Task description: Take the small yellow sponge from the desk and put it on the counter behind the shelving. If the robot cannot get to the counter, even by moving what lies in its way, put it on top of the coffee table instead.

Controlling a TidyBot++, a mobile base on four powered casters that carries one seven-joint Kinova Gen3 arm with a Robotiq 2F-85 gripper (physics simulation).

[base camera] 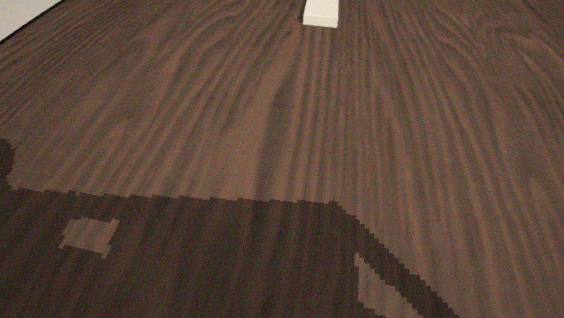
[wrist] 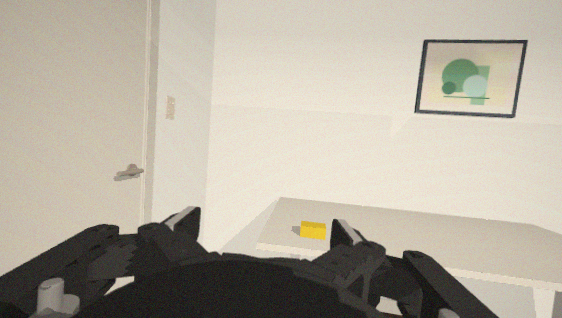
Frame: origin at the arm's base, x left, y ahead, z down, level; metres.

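Seen in the pictures: gripper, fingertip midpoint: (wrist: 266,227).
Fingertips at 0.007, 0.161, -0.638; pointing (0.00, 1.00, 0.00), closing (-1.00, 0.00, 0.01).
Observation:
Pixels of each thing's middle, then the offset from my fingertips to it, as dx, dy, dz. "pt": a spot on its surface instead. Level surfaces: height alone.
- small yellow sponge at the middle of its body: (wrist: 312,230) -0.176, +0.803, +0.292
- pale desk at its surface level: dz +0.314
- door with a handle, surface spot: (wrist: 131,171) pt +0.554, +0.791, +0.106
- wood floor at its surface level: dz +1.034
The small yellow sponge (wrist: 313,230) lies on the pale desk (wrist: 425,240) near its left end, in the lower middle of the wrist view. My gripper (wrist: 265,227) is open, with its fingers wide apart and no object between them. The sponge shows beyond the fingers, just left of the right fingertip, some distance ahead. The shelving, the counter and the coffee table do not show in these views.
A door with a handle (wrist: 131,171) is at the left of the wrist view. A framed picture (wrist: 470,78) hangs on the wall above the desk. In the base camera view a white leg (base camera: 321,14) stands on the wood floor (base camera: 320,115), with dark shadows nearer the base.

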